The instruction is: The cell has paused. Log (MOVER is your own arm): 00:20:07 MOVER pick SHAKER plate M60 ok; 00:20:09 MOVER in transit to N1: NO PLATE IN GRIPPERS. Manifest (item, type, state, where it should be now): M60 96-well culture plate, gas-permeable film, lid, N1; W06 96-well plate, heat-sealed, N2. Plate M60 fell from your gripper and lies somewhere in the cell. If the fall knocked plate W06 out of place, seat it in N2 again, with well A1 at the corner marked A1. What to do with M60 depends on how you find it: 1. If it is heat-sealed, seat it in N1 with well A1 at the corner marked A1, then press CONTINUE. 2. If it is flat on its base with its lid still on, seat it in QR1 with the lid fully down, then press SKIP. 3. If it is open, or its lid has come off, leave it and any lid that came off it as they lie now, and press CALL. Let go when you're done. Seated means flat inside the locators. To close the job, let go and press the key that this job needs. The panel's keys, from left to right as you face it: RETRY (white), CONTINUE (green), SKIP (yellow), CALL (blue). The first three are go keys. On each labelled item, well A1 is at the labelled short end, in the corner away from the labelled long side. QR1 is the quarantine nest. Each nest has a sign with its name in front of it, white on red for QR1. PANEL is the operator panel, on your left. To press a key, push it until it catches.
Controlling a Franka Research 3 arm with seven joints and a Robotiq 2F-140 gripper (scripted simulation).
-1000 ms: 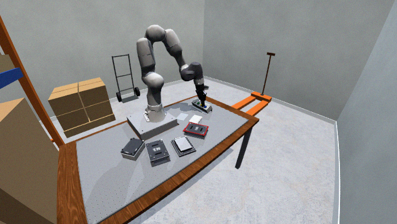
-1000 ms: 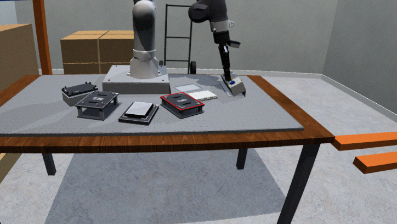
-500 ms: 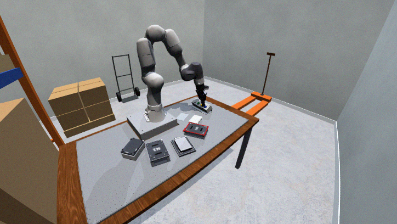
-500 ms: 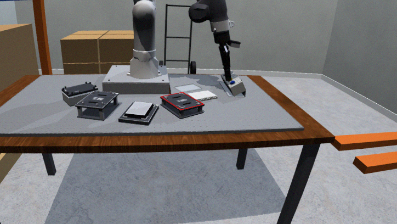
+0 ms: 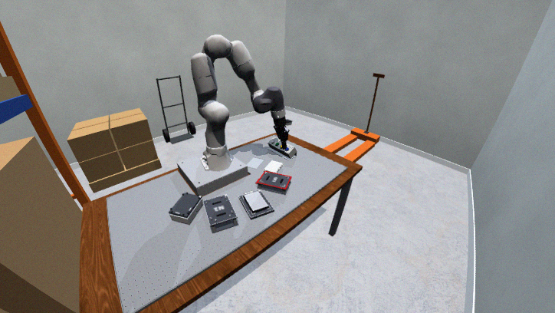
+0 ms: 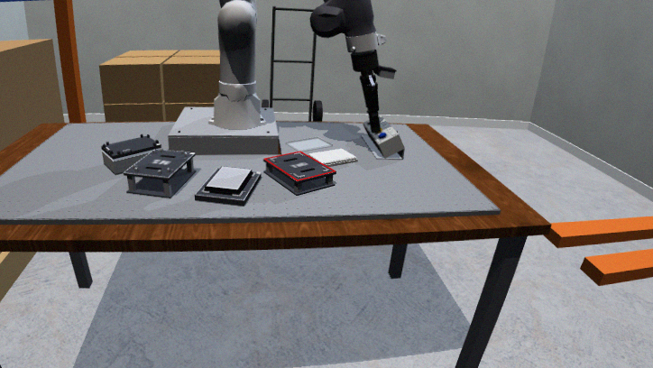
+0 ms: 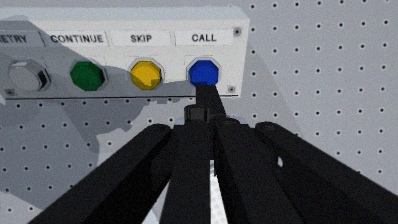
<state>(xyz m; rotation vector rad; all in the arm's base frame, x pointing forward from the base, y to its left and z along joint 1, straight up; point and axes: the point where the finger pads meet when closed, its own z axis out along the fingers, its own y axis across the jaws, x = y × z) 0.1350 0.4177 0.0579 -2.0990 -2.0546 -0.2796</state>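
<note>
The blue call key lies 40 mm below my hand and 30 mm to the left of it. Round my hand: yellow skip key (50 mm behind, 40 mm below, 30 mm to the left); then green continue key (100 mm behind, 40 mm below, 30 mm to the left); then white retry key (150 mm behind, 40 mm below, 30 mm to the left).
</note>
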